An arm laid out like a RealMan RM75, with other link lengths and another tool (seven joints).
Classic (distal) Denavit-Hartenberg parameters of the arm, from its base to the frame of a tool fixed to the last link. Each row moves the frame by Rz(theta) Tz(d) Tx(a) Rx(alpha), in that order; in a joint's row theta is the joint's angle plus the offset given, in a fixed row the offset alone. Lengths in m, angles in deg.
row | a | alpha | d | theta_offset
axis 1 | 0 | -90 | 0.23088 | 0
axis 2 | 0 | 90 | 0 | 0
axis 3 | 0 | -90 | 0.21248 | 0
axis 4 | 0 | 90 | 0 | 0
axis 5 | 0 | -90 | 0.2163 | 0
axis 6 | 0 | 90 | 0 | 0
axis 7 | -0.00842 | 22.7 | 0.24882 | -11.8
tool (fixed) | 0 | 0 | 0.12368 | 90
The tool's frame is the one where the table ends.
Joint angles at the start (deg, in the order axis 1, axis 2, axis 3, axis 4, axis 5, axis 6, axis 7):
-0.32 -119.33 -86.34 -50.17 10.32 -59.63 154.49
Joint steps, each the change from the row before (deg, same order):
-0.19 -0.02 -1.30 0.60 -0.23 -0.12 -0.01
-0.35 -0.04 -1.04 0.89 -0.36 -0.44 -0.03
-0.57 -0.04 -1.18 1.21 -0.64 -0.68 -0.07
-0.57 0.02 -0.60 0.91 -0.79 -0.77 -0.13
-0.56 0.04 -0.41 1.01 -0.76 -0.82 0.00
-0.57 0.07 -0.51 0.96 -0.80 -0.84 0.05
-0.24 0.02 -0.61 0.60 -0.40 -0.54 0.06
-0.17 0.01 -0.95 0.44 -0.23 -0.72 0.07
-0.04 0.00 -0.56 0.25 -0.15 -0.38 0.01
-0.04 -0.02 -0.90 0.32 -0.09 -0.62 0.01
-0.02 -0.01 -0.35 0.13 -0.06 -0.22 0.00
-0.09 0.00 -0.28 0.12 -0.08 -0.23 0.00
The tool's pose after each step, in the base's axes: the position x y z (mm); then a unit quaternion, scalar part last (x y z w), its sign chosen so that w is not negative. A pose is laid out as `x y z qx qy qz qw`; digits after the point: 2 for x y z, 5 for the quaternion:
-206.71 520.31 65.21 -0.61767 0.16576 0.16810 0.75017
-213.44 520.95 72.07 -0.61380 0.15851 0.17149 0.75414
-220.62 521.70 80.48 -0.60893 0.14906 0.17360 0.75951
-222.92 522.23 86.81 -0.60501 0.14230 0.17091 0.76453
-224.96 522.39 91.43 -0.60175 0.13713 0.16862 0.76854
-227.04 522.53 97.53 -0.59719 0.13202 0.16676 0.77339
-230.27 522.08 103.10 -0.59299 0.12782 0.16763 0.77712
-232.90 521.04 111.62 -0.58607 0.12438 0.16856 0.78272
-235.20 520.19 116.57 -0.58222 0.12161 0.16951 0.78581
-237.98 518.67 124.06 -0.57609 0.11837 0.17072 0.79055
-239.25 518.09 126.99 -0.57374 0.11682 0.17127 0.79237
-239.52 517.80 129.59 -0.57152 0.11590 0.17097 0.79416

